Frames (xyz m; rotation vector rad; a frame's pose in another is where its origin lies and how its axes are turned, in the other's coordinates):
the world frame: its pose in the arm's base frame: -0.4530 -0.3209 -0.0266 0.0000 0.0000 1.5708
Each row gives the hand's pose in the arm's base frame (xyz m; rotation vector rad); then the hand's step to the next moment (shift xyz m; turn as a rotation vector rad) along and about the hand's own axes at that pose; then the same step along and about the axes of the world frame.
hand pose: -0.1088 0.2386 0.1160 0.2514 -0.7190 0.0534
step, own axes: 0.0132 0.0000 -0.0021 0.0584 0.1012 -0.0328
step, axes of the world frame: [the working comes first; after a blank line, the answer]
step, axes of the arm's base frame: 0.0113 0.0000 0.0072 0.0515 0.1039 0.0359

0.0000 -0.0113 0.0072 0.1039 -0.0515 0.0359
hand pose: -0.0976 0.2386 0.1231 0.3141 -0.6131 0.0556
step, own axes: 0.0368 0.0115 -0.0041 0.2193 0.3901 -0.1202
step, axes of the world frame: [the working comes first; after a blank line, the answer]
step, axes of the arm's base frame: 0.0307 0.0107 0.0211 0.1902 0.3988 0.1397

0.0107 -0.0307 0.0211 0.3988 -0.1902 0.1397
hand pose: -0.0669 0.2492 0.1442 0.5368 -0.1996 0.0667
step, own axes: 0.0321 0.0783 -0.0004 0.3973 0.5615 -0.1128
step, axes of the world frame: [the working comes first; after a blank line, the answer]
step, axes of the arm's base frame: 0.0225 0.0677 0.0455 0.3434 0.5439 0.2684

0.0677 -0.0225 0.0455 0.5439 -0.3434 0.2684
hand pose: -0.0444 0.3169 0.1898 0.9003 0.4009 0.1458
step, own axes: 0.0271 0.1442 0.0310 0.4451 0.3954 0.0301
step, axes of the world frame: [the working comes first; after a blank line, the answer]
step, axes of the arm's base frame: 0.0434 0.0742 0.1229 0.4369 0.3507 0.2038

0.0742 -0.0434 0.1229 0.3507 -0.4369 0.2038
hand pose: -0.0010 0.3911 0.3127 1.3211 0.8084 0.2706
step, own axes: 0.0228 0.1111 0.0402 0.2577 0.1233 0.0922
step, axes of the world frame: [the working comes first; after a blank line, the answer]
step, axes of the arm's base frame: 0.0715 0.0128 0.0959 0.2747 0.1190 0.0220

0.0128 -0.0715 0.0959 0.1190 -0.2747 0.0220
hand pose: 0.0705 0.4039 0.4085 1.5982 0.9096 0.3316
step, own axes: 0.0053 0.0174 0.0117 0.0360 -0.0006 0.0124
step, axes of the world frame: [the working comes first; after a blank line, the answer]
step, axes of the arm's base frame: 0.0176 -0.0043 0.0118 0.0315 0.0167 -0.0134

-0.0043 -0.0176 0.0118 0.0167 -0.0315 -0.0134
